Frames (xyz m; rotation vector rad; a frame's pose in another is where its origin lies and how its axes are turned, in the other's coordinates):
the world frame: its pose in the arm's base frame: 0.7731 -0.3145 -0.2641 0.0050 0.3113 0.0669
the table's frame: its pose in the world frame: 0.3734 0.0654 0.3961 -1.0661 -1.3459 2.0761
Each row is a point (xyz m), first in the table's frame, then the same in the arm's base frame.
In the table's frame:
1: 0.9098 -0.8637 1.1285
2: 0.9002 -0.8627 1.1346
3: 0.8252 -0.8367 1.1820
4: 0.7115 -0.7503 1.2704
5: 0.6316 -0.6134 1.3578
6: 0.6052 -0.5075 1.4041
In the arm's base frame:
1: 0.0266 0.0632 1.1318
2: 0.0294 0.0527 1.1352
3: 0.0480 -0.0374 1.1450
4: 0.0556 -0.2041 1.1261
5: 0.0287 -0.3693 1.0572
6: -0.0042 -0.4605 0.9890

